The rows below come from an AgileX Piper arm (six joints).
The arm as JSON. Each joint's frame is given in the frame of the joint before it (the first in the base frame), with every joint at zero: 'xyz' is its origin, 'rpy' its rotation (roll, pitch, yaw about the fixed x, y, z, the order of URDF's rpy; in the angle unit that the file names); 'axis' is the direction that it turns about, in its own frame. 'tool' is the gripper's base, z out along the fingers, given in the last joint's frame.
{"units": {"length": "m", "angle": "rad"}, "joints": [
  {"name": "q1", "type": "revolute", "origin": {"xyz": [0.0, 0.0, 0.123], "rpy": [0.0, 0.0, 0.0]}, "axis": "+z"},
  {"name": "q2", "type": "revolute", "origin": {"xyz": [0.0, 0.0, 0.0], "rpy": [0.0, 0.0, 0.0]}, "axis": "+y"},
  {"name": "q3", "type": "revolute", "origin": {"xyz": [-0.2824, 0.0, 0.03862], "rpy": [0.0, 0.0, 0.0]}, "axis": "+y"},
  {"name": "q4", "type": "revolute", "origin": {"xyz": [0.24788, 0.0, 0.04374], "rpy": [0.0, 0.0, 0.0]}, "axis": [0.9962, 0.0, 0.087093]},
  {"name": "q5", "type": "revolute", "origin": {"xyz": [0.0, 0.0, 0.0], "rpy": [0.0, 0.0, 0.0]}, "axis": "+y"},
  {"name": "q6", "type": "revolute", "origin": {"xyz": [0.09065, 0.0, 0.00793], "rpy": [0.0, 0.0, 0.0]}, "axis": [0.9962, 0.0, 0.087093]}
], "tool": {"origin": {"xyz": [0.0, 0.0, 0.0], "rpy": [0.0, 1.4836, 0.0]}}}
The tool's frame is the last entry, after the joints.
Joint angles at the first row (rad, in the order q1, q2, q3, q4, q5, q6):
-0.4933, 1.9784, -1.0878, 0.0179, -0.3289, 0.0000
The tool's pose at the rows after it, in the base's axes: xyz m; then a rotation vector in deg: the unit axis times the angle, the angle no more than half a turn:
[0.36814, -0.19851, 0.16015, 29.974, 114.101, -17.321]
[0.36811, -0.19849, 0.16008, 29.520, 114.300, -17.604]
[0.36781, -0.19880, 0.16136, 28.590, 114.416, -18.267]
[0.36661, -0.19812, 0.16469, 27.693, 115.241, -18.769]
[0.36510, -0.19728, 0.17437, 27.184, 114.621, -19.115]
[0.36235, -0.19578, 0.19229, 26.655, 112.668, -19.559]
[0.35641, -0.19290, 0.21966, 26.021, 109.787, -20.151]
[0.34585, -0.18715, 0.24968, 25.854, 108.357, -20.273]
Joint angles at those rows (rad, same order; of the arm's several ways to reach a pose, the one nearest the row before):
-0.4933, 1.9784, -1.0878, 0.0179, -0.3289, 0.0000
-0.4933, 1.9784, -1.0878, 0.0180, -0.3280, -0.0083
-0.4943, 1.9754, -1.0878, 0.0180, -0.3280, -0.0251
-0.4943, 1.9633, -1.0878, 0.0180, -0.3066, -0.0430
-0.4943, 1.9375, -1.0878, 0.0180, -0.2938, -0.0489
-0.4943, 1.8922, -1.0878, 0.0180, -0.2838, -0.0501
-0.4950, 1.8212, -1.0878, 0.0180, -0.2644, -0.0501
-0.4950, 1.7325, -1.0878, 0.0210, -0.2003, -0.0501

